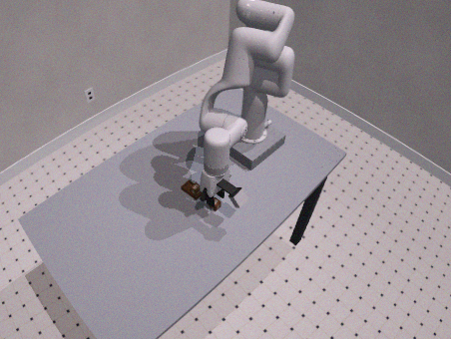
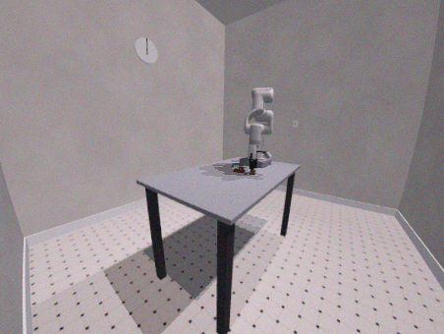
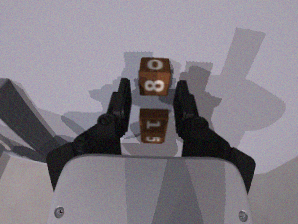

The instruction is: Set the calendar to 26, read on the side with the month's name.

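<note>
Now: hand 40 mm above the brown cube. The rest, counted from my hand: brown wooden tray (100 mm to the right, 50 mm below, 20 mm ahead).
</note>
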